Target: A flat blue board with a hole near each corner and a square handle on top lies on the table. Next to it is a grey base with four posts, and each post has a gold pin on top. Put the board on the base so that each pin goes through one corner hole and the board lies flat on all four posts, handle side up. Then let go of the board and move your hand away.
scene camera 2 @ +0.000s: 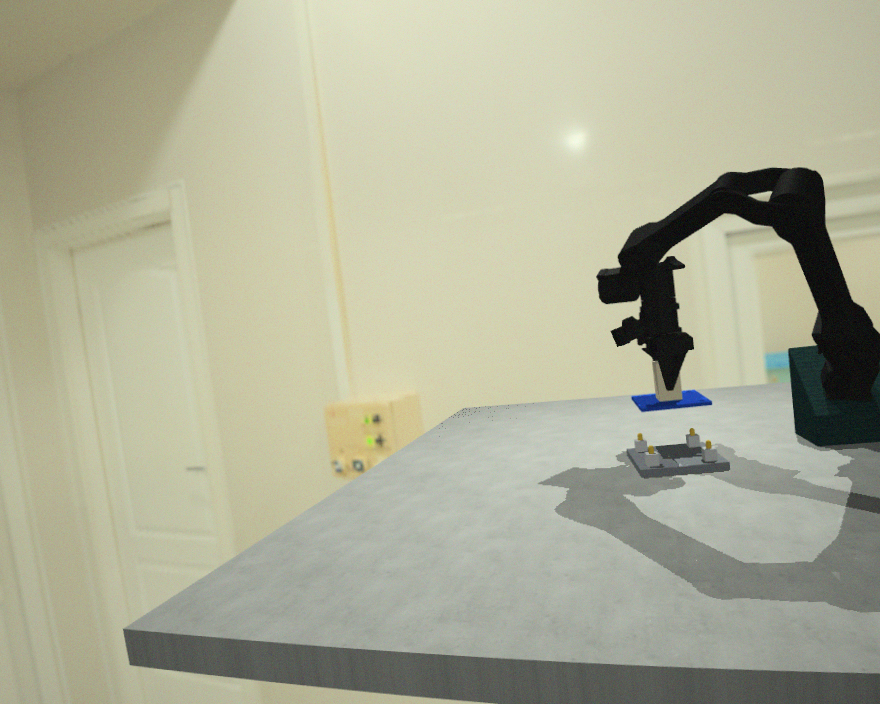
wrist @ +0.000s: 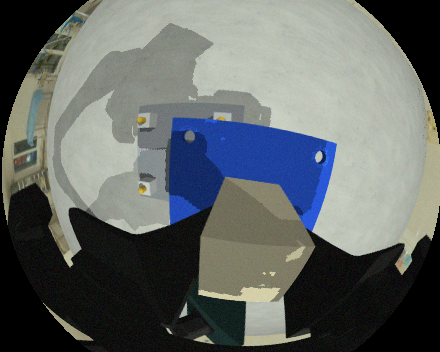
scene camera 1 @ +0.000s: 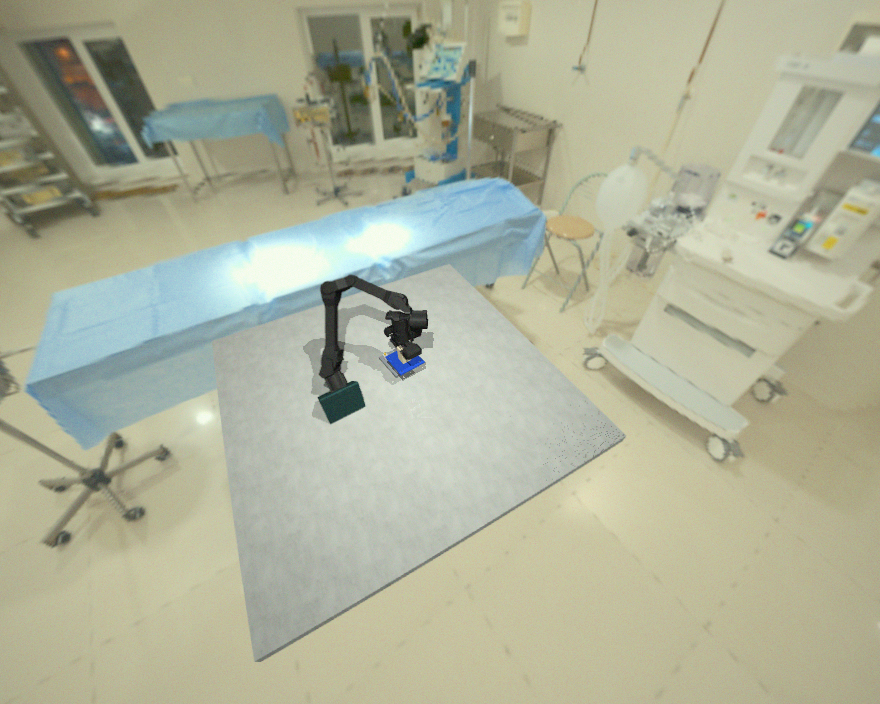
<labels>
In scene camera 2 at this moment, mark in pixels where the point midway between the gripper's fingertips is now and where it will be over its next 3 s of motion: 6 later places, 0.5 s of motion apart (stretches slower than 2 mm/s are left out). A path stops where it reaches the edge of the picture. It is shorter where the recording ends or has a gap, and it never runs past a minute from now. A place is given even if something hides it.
My gripper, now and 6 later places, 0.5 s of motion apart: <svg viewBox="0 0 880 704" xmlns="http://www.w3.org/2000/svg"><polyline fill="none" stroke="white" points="667,388 666,393 668,397 668,398 669,407 669,415 669,417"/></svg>
</labels>
